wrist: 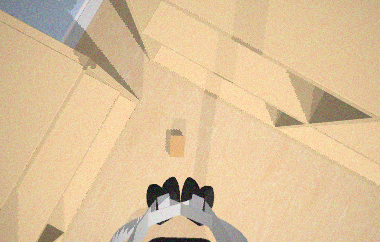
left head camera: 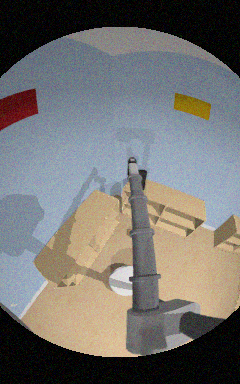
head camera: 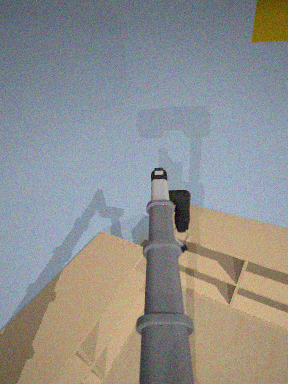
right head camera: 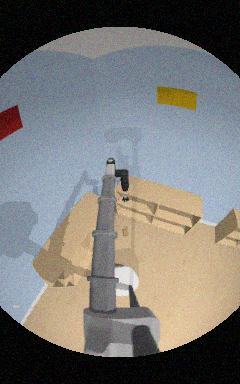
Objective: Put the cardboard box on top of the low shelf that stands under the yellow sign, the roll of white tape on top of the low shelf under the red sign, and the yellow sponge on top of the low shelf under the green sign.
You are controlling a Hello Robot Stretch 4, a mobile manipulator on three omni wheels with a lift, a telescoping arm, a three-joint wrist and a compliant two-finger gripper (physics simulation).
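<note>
The cardboard box lies on the floor between two low shelves. My gripper is raised high above the floor, its fingertips nearly together and holding nothing; in the wrist view the box shows apart from them, beyond the tips. The low shelf on the right stands below the yellow sign. The low shelf on the left stands on the side of the red sign. The tape, the sponge and the green sign do not show.
My extended arm reaches over the floor toward the corner between the two shelves. Part of another shelf stands at the far right. A round white base shows below the arm.
</note>
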